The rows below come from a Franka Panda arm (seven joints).
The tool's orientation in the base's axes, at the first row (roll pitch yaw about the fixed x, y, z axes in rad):
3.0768, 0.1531, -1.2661
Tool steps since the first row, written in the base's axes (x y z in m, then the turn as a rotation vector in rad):
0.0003, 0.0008, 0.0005, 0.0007, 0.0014, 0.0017
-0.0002, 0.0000, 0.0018, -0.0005, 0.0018, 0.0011
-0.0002, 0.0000, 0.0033, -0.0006, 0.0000, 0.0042
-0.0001, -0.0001, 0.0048, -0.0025, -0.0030, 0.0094
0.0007, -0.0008, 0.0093, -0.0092, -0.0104, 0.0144
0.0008, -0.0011, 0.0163, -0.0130, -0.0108, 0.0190
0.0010, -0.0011, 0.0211, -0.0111, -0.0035, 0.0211
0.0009, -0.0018, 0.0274, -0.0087, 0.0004, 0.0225
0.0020, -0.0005, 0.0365, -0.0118, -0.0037, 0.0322
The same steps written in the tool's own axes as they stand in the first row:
-0.0007, -0.0005, -0.0004, -0.0014, -0.0010, -0.0016
-0.0003, 0.0003, -0.0018, -0.0020, 0.0000, -0.0008
-0.0006, 0.0004, -0.0032, -0.0008, 0.0008, -0.0041
-0.0007, 0.0004, -0.0047, 0.0007, 0.0039, -0.0094
-0.0005, 0.0002, -0.0093, 0.0049, 0.0129, -0.0145
-0.0012, 0.0006, -0.0163, 0.0034, 0.0169, -0.0187
-0.0019, 0.0007, -0.0211, -0.0032, 0.0130, -0.0201
-0.0022, 0.0015, -0.0273, -0.0064, 0.0096, -0.0212
-0.0045, 0.0006, -0.0363, -0.0049, 0.0144, -0.0310

